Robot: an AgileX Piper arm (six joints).
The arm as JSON. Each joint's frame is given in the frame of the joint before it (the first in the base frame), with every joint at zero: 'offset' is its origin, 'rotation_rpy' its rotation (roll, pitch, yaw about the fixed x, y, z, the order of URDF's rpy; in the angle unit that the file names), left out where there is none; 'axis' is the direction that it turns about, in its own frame. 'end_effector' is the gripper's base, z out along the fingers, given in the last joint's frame.
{
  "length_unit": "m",
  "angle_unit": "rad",
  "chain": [
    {
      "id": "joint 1",
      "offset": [
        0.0,
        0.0,
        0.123
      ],
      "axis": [
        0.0,
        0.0,
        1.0
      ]
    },
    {
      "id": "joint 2",
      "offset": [
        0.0,
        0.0,
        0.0
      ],
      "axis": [
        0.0,
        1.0,
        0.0
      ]
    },
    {
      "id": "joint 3",
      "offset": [
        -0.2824,
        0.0,
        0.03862
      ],
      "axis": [
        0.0,
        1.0,
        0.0
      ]
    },
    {
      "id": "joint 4",
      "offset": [
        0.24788,
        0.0,
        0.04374
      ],
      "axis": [
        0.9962,
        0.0,
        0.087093
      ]
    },
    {
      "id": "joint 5",
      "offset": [
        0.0,
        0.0,
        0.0
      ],
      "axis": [
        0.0,
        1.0,
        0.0
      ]
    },
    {
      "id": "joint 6",
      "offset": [
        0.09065,
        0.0,
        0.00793
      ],
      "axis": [
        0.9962,
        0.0,
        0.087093
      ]
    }
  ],
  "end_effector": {
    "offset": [
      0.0,
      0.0,
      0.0
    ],
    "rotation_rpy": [
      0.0,
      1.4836,
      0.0
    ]
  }
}
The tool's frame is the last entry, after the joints.
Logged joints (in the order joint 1, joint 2, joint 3, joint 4, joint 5, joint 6), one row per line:
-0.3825 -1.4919 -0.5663 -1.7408 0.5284 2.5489
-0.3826 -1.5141 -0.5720 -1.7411 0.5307 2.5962
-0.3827 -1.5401 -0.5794 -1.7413 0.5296 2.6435
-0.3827 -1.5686 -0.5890 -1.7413 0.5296 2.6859
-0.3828 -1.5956 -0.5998 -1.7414 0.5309 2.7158
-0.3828 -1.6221 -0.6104 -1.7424 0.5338 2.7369
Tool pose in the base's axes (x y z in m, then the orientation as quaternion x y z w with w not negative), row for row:
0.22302 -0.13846 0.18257 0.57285 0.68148 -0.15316 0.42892
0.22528 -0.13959 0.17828 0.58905 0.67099 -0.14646 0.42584
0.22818 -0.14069 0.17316 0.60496 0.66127 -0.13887 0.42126
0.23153 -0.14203 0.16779 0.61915 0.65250 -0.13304 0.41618
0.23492 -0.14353 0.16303 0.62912 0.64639 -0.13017 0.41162
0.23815 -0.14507 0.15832 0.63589 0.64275 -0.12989 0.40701
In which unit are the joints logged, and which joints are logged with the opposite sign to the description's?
The joints are logged in radians. Opposite sign: joint 2.
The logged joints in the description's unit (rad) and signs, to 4 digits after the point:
-0.3825 1.4919 -0.5663 -1.7408 0.5284 2.5489
-0.3826 1.5141 -0.5720 -1.7411 0.5307 2.5962
-0.3827 1.5401 -0.5794 -1.7413 0.5296 2.6435
-0.3827 1.5686 -0.5890 -1.7413 0.5296 2.6859
-0.3828 1.5956 -0.5998 -1.7414 0.5309 2.7158
-0.3828 1.6221 -0.6104 -1.7424 0.5338 2.7369

